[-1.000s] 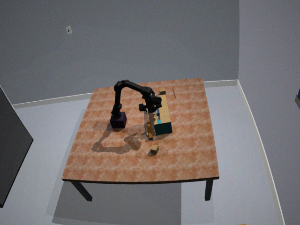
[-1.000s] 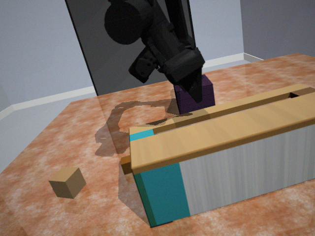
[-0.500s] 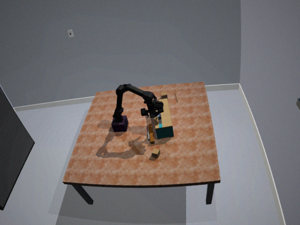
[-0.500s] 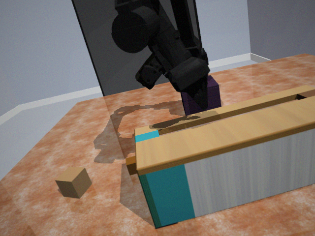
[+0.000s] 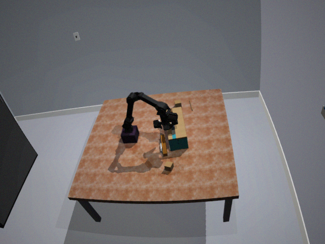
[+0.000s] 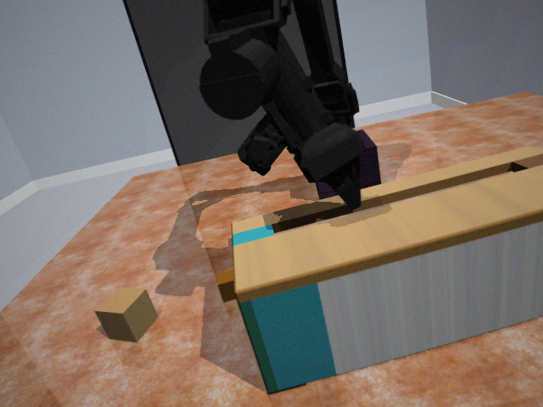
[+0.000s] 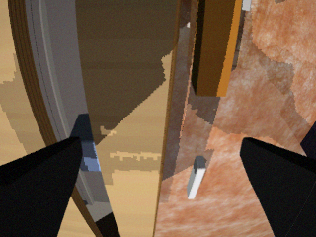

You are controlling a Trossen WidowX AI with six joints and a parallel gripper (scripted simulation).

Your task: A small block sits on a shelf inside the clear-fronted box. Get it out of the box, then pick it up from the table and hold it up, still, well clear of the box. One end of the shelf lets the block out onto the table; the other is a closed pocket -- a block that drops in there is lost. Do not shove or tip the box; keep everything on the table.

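My gripper tip is now 40 mm short of the light-blue block, 40 mm to the right of it and 40 mm above it. The rest, counted from my gripper tip: box 30 mm ahead, 50 mm to the left, 60 mm below.
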